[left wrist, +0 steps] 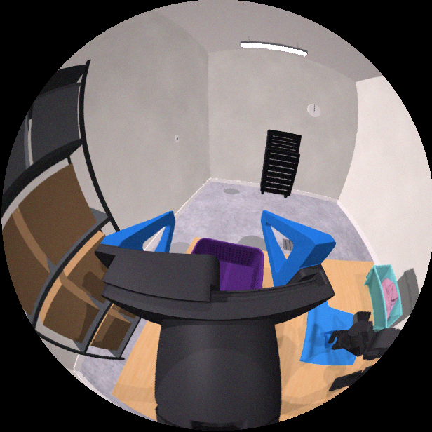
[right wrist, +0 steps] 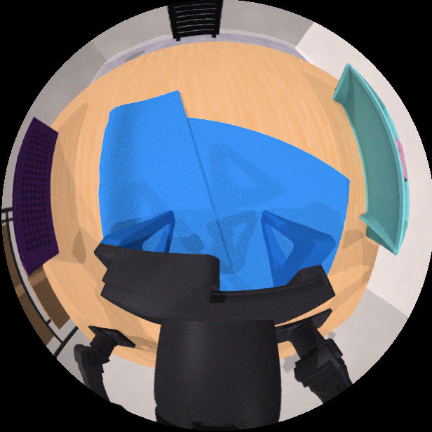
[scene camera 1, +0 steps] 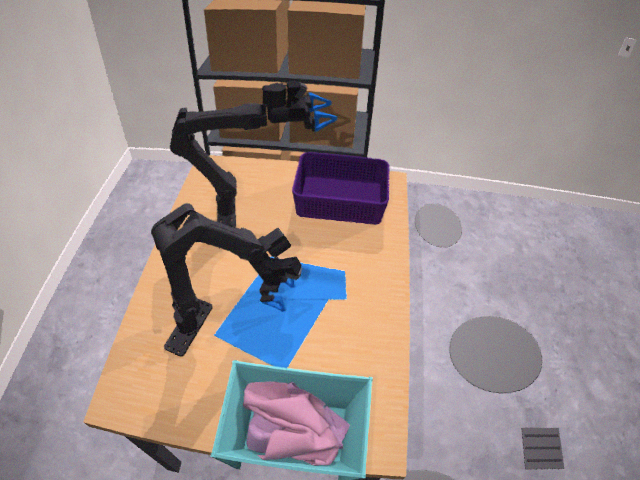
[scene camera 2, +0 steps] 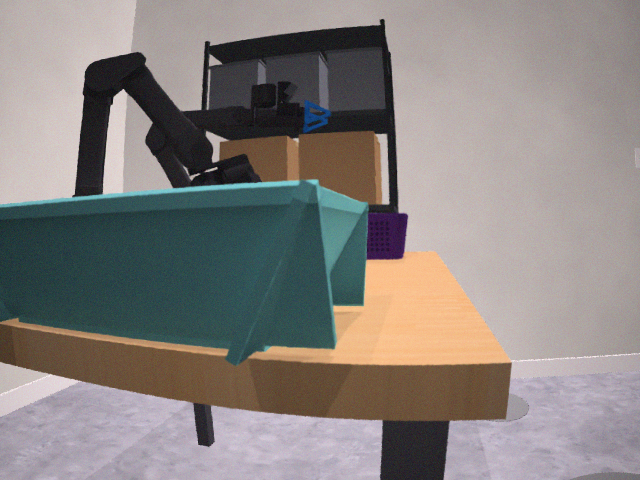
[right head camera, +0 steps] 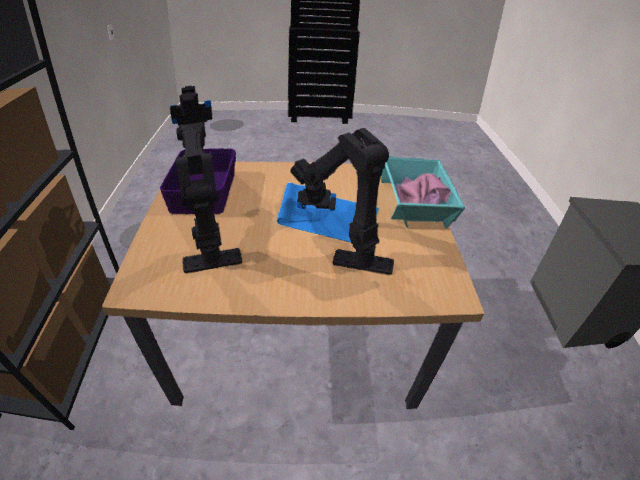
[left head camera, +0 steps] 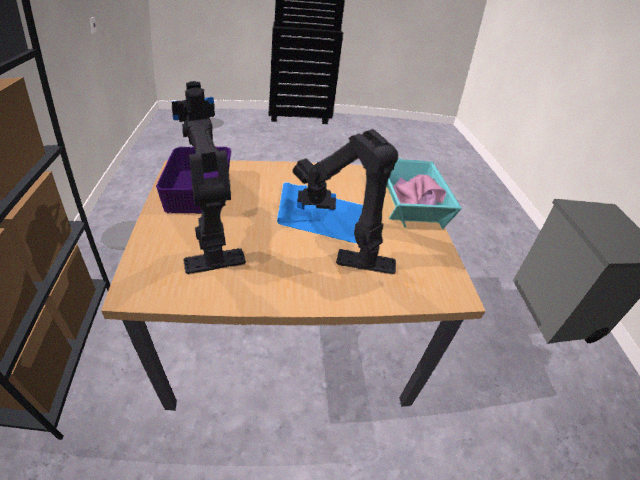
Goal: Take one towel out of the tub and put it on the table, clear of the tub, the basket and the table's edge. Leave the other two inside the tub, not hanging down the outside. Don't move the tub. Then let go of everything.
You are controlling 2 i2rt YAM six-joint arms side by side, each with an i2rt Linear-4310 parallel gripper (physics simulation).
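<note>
A blue towel (left head camera: 336, 221) (right head camera: 330, 222) (scene camera 1: 294, 330) (left wrist: 320, 345) (right wrist: 280, 160) lies on the table (left head camera: 258, 289) (scene camera 1: 361, 330), one end folded over, apart from the tub and basket. The teal tub (left head camera: 429, 210) (scene camera 1: 361, 428) (scene camera 2: 155, 268) (right wrist: 375, 165) holds a pink towel (left head camera: 421, 188) (right head camera: 423, 188) (scene camera 1: 294, 413) and a mauve towel (scene camera 1: 261, 431), both inside its walls. My right gripper (scene camera 1: 281, 294) (right wrist: 217, 215) is open, low over the blue towel, nothing between its fingers. My left gripper (scene camera 1: 325, 111) (scene camera 2: 323, 116) (left wrist: 217, 215) is open and empty, raised high.
The purple basket (left head camera: 178, 202) (scene camera 1: 338, 209) (left wrist: 256, 260) (right wrist: 37, 195) stands at the far left of the table in the head views. Shelving holding brown boxes (scene camera 1: 325, 41) stands beyond the table's end. A grey bin (left head camera: 573, 248) stands on the floor at the right.
</note>
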